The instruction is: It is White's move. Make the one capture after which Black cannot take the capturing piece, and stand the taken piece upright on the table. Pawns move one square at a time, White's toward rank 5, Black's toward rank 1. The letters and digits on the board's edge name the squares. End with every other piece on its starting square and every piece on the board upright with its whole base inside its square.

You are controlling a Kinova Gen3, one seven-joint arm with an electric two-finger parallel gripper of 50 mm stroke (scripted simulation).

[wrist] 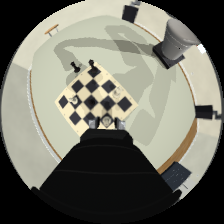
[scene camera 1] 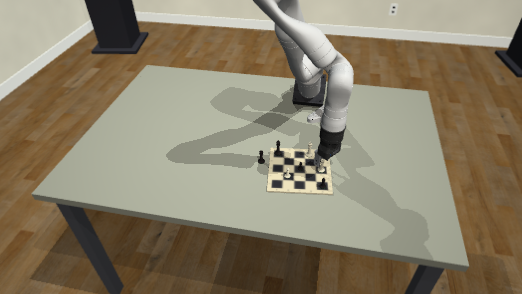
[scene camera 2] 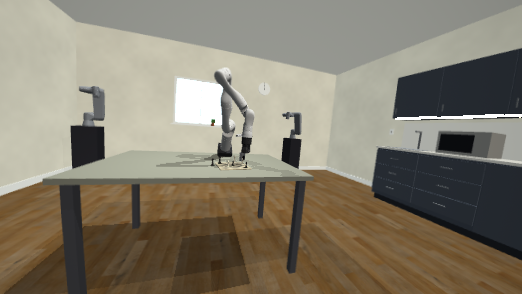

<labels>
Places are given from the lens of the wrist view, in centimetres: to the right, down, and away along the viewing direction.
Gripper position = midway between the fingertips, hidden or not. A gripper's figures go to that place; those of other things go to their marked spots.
gripper [wrist: 107, 120]: -1, 3, 18
chessboard [wrist: 99, 87]: -4, -7, 21
</labels>
